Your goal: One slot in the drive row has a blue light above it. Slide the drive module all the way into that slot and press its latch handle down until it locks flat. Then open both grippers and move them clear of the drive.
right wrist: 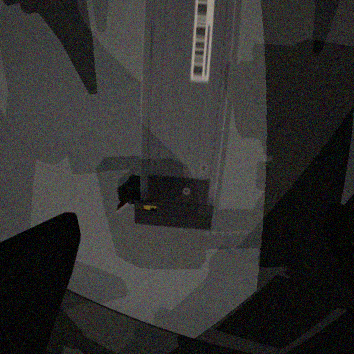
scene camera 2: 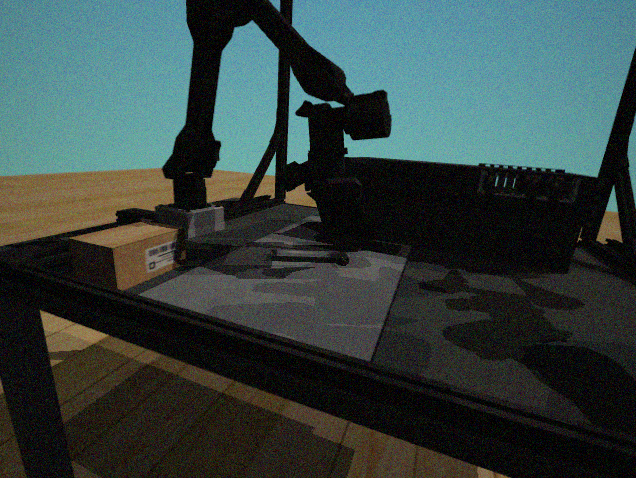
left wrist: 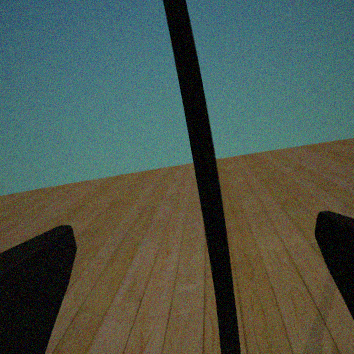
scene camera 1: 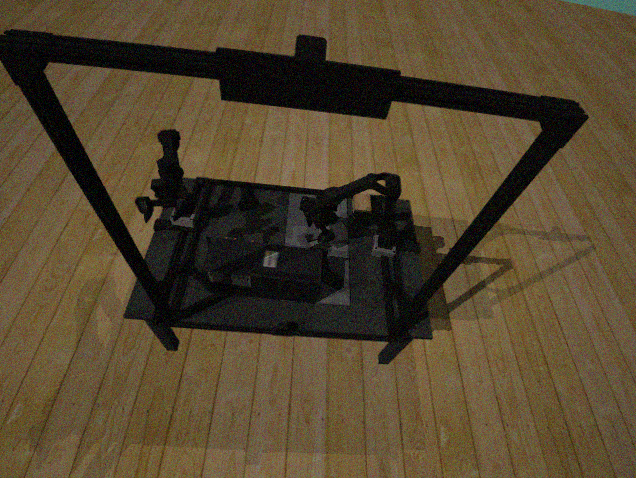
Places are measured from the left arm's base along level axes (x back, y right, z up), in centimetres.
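Pixels of known places: left gripper, fingertip midpoint: (left wrist: 197, 233) (scene camera 1: 159, 221); right gripper, fingertip midpoint: (right wrist: 205, 222) (scene camera 2: 331, 234) (scene camera 1: 314, 234); right arm's base, origin of the base link: (scene camera 2: 190, 206) (scene camera 1: 385, 242).
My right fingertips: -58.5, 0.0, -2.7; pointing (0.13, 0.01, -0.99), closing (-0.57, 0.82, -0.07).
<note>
Behind a point stands the place of what it marks, as x, y, z.
The drive module (scene camera 2: 308, 256) @[-60.7, -4.4, -6.0] (right wrist: 185, 125) @[-59.9, -2.0, -6.0] lies flat on the light mat (scene camera 2: 329, 318) @[-50.0, -19.9, -7.0] (right wrist: 55, 190) @[-52.9, -5.6, -7.0], outside the chassis (scene camera 1: 287, 267) @[-49.8, 26.8, 10.3] (scene camera 2: 462, 221) @[-37.8, 17.5, -0.3]. Its barcode label and dark front end, with a small yellow mark, show in the right wrist view. The latch handle's angle is too dark to tell. My right gripper (scene camera 1: 322, 237) @[-58.5, 0.0, -2.6] (scene camera 2: 341, 239) @[-58.5, 0.0, -2.6] (right wrist: 205, 222) @[-58.5, 0.0, -2.6] is open and empty, low near the module's front end. My left gripper (scene camera 1: 146, 215) (left wrist: 197, 233) @[-7.4, 29.0, 31.0] is open and empty, at the far left, away from the chassis. The slots and the blue light cannot be made out.
A cardboard box (scene camera 2: 118, 254) @[-75.7, -27.5, -2.2] (scene camera 1: 361, 202) @[-79.4, -22.7, -1.2] stands near the right arm's base. A dark overhead frame (scene camera 1: 154, 55) @[-29.4, 46.3, 96.7] spans the table, and one post (left wrist: 202, 175) @[-8.8, 45.3, 29.5] crosses the left wrist view. The chassis is close beside the right gripper.
</note>
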